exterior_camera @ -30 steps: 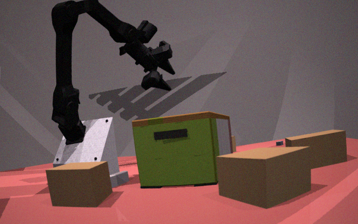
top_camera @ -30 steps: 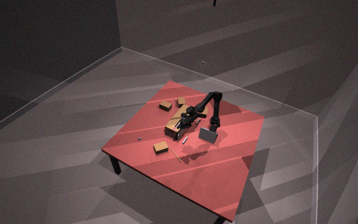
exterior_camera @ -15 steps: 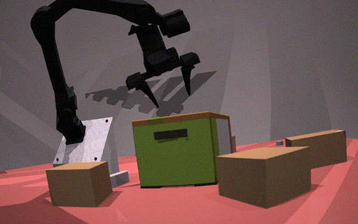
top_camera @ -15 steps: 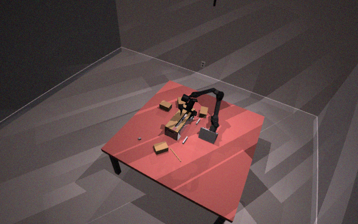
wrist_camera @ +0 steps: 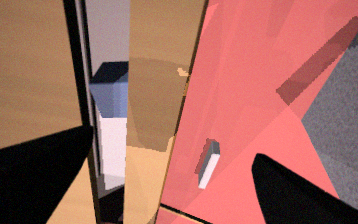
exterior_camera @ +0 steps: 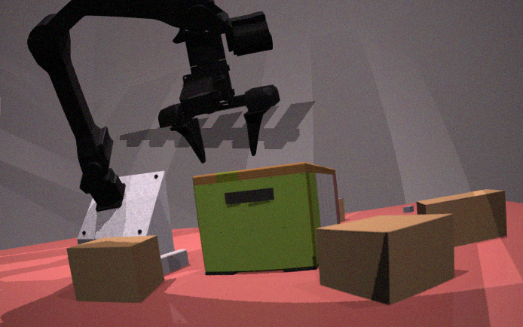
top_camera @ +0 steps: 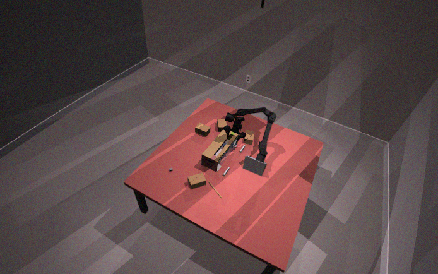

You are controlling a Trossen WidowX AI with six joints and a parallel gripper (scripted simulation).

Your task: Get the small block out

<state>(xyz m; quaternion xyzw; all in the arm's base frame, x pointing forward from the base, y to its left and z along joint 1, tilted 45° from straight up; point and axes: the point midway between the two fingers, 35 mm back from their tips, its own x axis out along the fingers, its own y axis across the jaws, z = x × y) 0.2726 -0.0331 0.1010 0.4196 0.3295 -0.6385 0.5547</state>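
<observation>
Now: the blue block 70 mm below my gripper tip, 50 mm ahead of it and 20 mm to the left of it. From my gripper tip the other things lie so: small grey piece (380 mm ahead, 370 mm to the left, 150 mm below); thin stick (400 mm to the left, 150 mm below, 20 mm behind); long box (100 mm below, 50 mm to the left, 40 mm ahead).
</observation>
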